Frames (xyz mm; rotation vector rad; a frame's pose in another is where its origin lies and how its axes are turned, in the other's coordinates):
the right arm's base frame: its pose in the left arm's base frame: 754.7 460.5 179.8 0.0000 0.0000 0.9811
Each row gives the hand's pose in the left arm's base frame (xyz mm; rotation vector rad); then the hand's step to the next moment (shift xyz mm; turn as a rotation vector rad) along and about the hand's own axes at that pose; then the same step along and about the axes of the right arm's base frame.
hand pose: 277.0 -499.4 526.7 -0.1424 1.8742 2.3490
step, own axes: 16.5 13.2 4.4 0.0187 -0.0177 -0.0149
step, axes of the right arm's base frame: -8.4 16.5 11.1 -0.0169 0.0076 -0.0233
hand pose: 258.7 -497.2 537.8 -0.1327 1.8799 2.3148
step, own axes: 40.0 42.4 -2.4 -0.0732 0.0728 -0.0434
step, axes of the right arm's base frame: -32.9 34.4 33.7 -0.0191 -0.0824 0.0734
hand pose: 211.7 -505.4 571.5 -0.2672 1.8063 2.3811
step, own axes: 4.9 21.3 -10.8 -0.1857 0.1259 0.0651
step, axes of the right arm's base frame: -18.3 -1.6 16.0 0.1065 -0.1090 0.1771
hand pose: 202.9 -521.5 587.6 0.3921 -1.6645 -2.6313
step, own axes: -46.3 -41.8 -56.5 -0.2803 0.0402 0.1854
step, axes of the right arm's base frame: 13.3 -66.0 -50.5 0.2802 -0.0858 0.1693
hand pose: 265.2 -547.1 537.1 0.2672 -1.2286 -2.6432
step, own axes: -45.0 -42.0 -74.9 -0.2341 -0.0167 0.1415
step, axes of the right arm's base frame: 18.4 -56.6 -76.6 0.2508 -0.0574 0.0943
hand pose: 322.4 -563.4 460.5 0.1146 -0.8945 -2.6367
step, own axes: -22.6 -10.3 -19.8 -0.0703 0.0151 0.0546
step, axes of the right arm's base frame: 15.6 -15.7 -22.8 0.0709 -0.0248 0.0501
